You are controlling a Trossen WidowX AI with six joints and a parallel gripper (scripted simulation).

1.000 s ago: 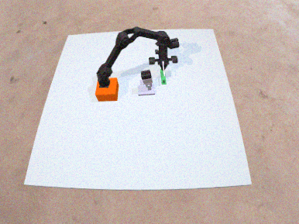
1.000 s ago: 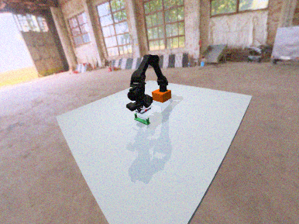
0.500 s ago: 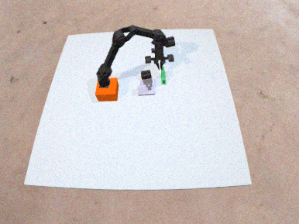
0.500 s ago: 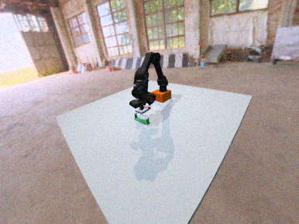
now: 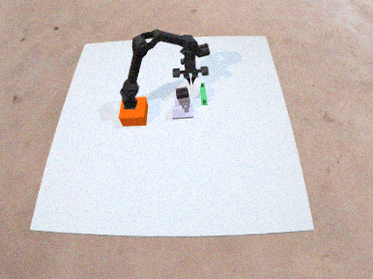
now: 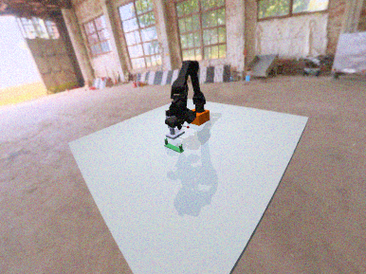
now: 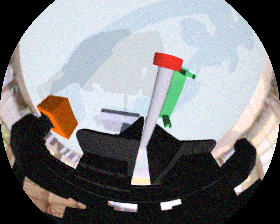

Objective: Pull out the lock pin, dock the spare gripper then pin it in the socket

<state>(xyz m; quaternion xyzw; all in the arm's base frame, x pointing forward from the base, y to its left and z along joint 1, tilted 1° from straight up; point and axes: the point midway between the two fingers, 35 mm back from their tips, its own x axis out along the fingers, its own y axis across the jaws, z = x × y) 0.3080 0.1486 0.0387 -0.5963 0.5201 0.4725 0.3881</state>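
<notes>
Now: the mount 110 mm to the right of my gripper tip, 40 mm below it and 30 mm behind it. Also, from my gripper tip: spare gripper: 110 mm to the right, 30 mm behind, 30 mm above; then green bar: 70 mm below, 70 mm ahead, 10 mm to the left.
</notes>
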